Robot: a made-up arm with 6 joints. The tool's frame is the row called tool.
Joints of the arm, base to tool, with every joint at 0 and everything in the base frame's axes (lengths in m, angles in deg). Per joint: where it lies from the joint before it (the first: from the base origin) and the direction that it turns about. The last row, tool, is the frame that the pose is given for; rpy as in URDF.
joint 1: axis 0 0 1 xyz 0.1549 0.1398 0.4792
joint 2: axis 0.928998 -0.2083 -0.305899 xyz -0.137 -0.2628 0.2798
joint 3: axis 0 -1 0 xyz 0.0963 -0.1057 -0.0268
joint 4: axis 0 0 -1 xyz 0.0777 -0.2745 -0.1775
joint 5: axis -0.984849 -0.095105 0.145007 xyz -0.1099 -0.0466 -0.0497
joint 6: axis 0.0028 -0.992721 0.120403 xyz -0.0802 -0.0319 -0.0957
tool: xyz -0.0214 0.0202 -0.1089 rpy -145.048 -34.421 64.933
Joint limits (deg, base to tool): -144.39..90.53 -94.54..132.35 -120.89..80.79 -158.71..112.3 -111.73..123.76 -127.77..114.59
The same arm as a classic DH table. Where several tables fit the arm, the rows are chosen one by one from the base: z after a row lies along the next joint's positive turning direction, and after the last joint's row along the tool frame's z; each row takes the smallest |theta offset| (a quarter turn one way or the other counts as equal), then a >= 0, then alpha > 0; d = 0 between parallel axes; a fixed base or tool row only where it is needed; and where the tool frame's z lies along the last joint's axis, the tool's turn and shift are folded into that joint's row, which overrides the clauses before.
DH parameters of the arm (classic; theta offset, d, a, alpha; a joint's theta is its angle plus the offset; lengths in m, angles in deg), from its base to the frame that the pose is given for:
base (fixed): 42.07 0.0000 0.2087 0.00
joint 1: 35.30 0.7345 -0.2864 107.81
joint 2: 86.08 0.0221 0.0047 -77.98
joint 3: -71.77 0.3589 0.0777 90.00
joint 4: 84.48 0.2439 0.0358 -98.34
joint 5: -83.90 0.1818 0.1087 -83.74
joint 6: 69.20 0.0928 0.0316 137.72
tool (fixed): -90.08 0.1532 0.0000 0.00
Joint limits (deg, base to tool): -144.39..90.53 -94.54..132.35 -120.89..80.79 -158.71..112.30 -111.73..123.76 -127.77..114.59

